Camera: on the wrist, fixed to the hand. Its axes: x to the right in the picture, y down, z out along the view.
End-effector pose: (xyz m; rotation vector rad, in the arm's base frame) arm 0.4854 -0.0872 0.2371 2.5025 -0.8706 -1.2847
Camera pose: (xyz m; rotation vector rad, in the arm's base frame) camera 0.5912 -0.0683 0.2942 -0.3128 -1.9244 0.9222
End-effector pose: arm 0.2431 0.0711 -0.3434 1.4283 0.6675 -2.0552
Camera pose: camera 0.2988 0.1746 -0.3750 1.1411 -1.0153 0.9538
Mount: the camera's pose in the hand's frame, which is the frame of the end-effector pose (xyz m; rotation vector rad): -0.0020 -0.0348 -0.1166 0.1247 1.0170 2.9568
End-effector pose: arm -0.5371 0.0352 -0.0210 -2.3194 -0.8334 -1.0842
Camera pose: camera -0.6231 -0.0117 0.0513 -0.3714 2.0483 -0.1278
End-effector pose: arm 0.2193 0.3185 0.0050 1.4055 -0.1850 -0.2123
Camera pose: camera 0.2456 0.4251 -0.0476 -0.0429 -1.0887 2.7354
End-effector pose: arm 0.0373 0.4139 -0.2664 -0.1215 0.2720 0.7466
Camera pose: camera 0.0363 0.3633 -0.3771 -0.1107 -0.9462 -2.1654
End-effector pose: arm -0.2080 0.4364 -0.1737 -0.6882 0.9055 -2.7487
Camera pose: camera -0.2621 0.5256 -0.2364 1.2696 0.4538 -0.0301
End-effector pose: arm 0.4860 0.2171 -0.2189 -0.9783 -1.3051 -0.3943
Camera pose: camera 0.5323 0.1058 -0.2023 -1.1929 1.5782 1.3117
